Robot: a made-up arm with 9 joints. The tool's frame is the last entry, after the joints.
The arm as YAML. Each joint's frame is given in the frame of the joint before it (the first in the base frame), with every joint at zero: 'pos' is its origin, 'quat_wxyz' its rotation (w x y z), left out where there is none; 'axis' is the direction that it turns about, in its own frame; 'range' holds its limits. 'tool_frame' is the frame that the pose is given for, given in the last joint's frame.
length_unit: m
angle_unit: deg
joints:
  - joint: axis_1
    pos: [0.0, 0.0, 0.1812]
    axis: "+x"
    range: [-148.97, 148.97]
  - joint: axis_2
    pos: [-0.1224, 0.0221, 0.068]
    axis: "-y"
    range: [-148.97, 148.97]
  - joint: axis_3
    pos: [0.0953, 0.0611, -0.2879]
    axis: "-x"
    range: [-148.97, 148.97]
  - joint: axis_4
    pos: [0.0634, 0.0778, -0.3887]
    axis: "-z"
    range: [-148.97, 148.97]
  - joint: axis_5
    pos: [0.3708, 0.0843, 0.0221]
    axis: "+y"
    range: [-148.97, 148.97]
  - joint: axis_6
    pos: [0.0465, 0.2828, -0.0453]
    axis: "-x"
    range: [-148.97, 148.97]
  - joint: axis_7
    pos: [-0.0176, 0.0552, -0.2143]
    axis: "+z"
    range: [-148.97, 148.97]
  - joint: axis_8
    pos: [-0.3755, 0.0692, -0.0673]
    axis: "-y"
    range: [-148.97, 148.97]
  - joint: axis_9
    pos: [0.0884, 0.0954, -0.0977]
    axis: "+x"
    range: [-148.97, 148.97]
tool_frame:
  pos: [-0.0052, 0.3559, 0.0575]
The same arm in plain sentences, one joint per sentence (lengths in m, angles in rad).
The arm has nine revolute joints in a row. What follows holds with every joint at zero, and every direction is one of the base frame's.
The first joint lies 0.1812 m along +z from the base frame's origin and rotates about +x, from -2.6 to 2.6 rad.
The second joint lies 0.1224 m along -x and 0.0221 m along +y and 0.068 m along +z from the first joint and rotates about -y, from -2.6 to 2.6 rad.
The third joint lies 0.0953 m along +x and 0.0611 m along +y and 0.2879 m along -z from the second joint and rotates about -x, from -2.6 to 2.6 rad.
The fourth joint lies 0.0634 m along +x and 0.0778 m along +y and 0.3887 m along -z from the third joint and rotates about -z, from -2.6 to 2.6 rad.
The fifth joint lies 0.3708 m along +x and 0.0843 m along +y and 0.0221 m along +z from the fourth joint and rotates about +y, from -2.6 to 2.6 rad.
The sixth joint lies 0.0465 m along +x and 0.2828 m along +y and 0.0453 m along -z from the fifth joint and rotates about -x, from -2.6 to 2.6 rad.
The seventh joint lies 0.0176 m along -x and 0.0552 m along +y and 0.2143 m along -z from the sixth joint and rotates about +z, from -2.6 to 2.6 rad.
The eighth joint lies 0.3755 m along -x and 0.0692 m along +y and 0.0673 m along -z from the seventh joint and rotates about -y, from -2.6 to 2.6 rad.
The ninth joint lies 0.0884 m along +x and 0.0954 m along +y and 0.0977 m along -z from the eighth joint and rotates about +x, from -2.6 to 2.6 rad.
The tool frame, which is the frame that the pose is given for, lies 0.0052 m along -x and 0.3559 m along +y and 0.0575 m along +z from the ninth joint; its axes are parallel to the base frame's.

